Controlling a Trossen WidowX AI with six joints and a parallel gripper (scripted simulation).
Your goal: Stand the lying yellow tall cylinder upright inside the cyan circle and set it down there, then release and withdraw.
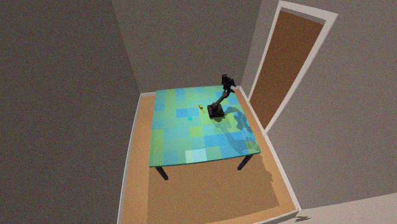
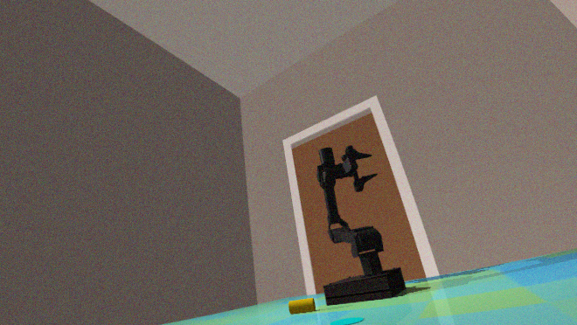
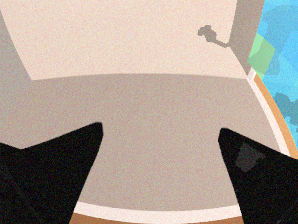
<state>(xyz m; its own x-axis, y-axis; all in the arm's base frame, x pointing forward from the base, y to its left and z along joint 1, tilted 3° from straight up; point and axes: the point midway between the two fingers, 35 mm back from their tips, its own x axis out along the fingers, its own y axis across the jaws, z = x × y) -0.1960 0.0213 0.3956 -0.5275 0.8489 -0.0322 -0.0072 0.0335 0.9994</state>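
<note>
The yellow tall cylinder is 370 mm ahead of my gripper tip, 190 mm to the right of it and 450 mm below it. Round my gripper tip: cyan circle: 530 mm ahead, 20 mm to the left, 460 mm below.
</note>
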